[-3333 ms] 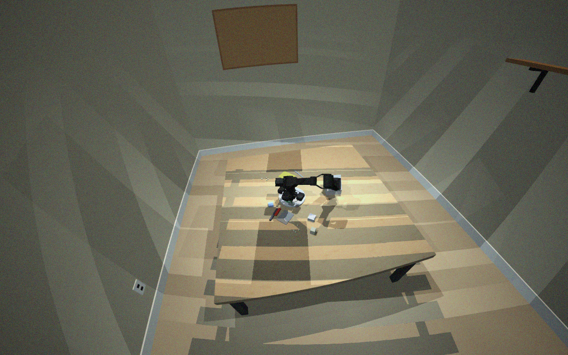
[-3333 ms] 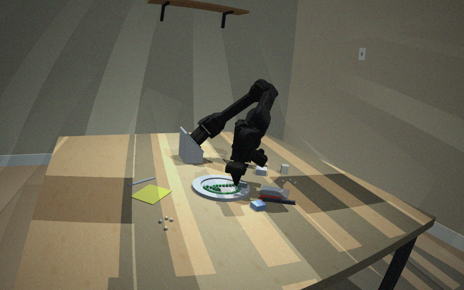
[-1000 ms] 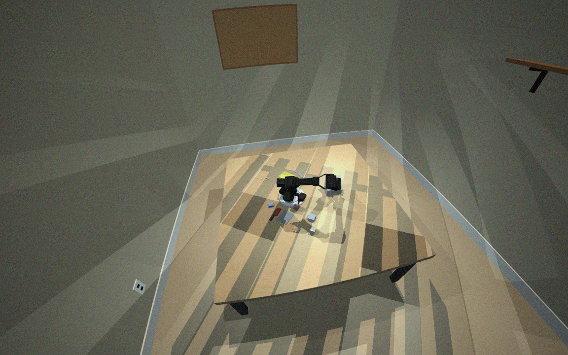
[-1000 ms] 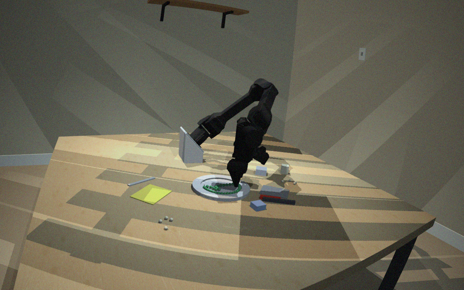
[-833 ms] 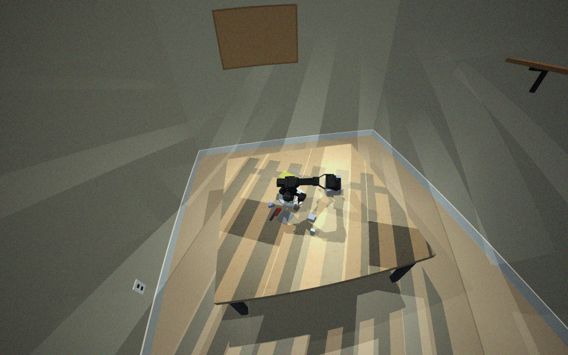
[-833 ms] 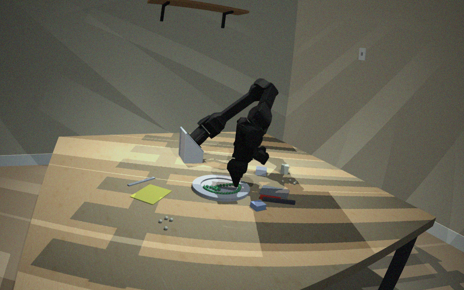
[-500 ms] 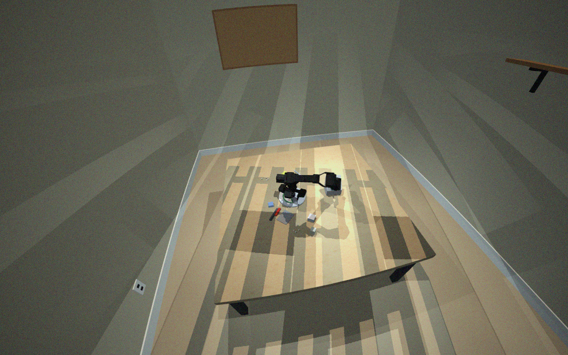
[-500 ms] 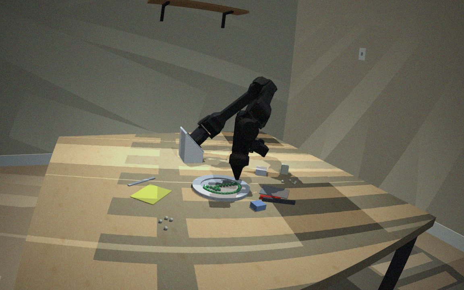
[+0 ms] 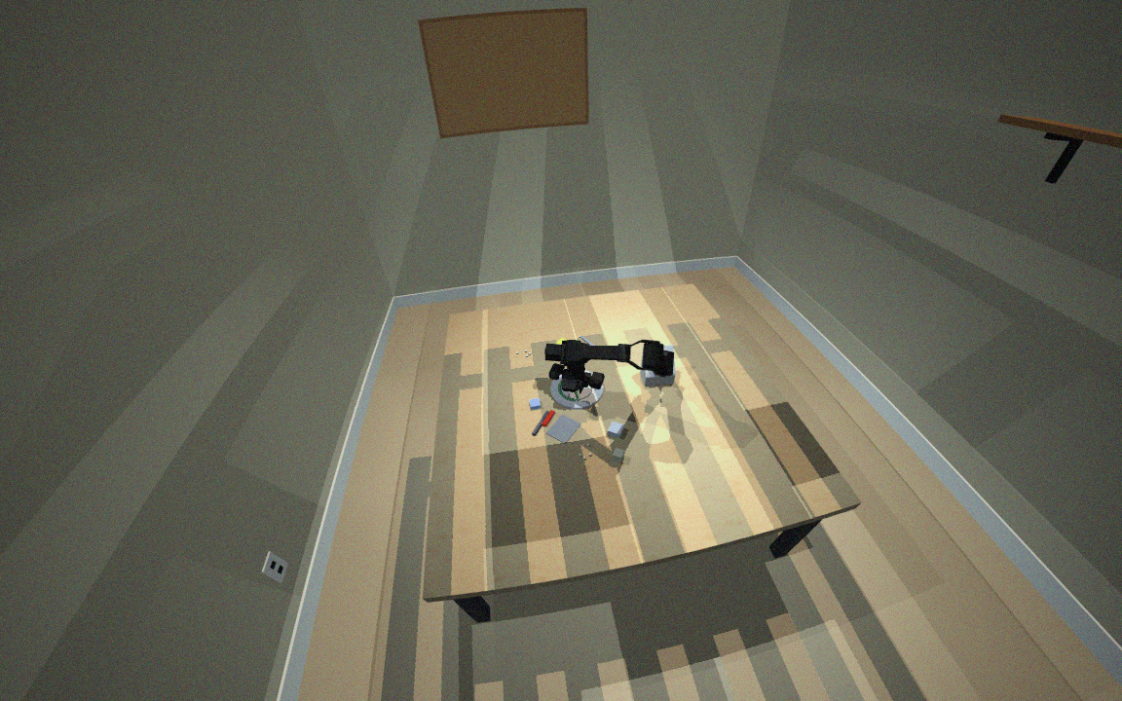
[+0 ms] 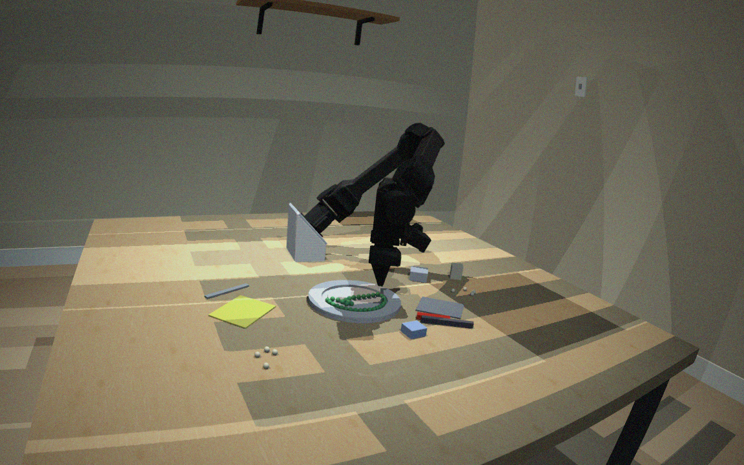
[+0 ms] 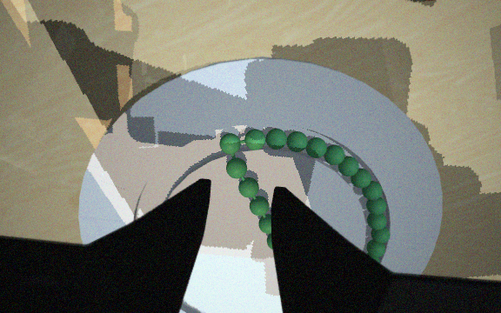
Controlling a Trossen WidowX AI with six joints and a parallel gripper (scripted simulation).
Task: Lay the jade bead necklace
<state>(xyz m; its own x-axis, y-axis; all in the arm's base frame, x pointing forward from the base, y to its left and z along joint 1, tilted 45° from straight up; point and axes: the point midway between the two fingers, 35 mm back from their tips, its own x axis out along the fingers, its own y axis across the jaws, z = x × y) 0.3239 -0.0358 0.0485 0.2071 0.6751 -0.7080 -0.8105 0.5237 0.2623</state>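
Right now my gripper tip is 5 cm to the left of the round grey bead board, 3 cm above it and 1 cm past it. Also, from my gripper tip: grey plate (11 cm to the left, 8 cm ahead, 4 cm below); blue block (15 cm ahead, 3 cm below, 2 cm to the right); red and black pen (14 cm ahead, 6 cm to the left, 4 cm below).
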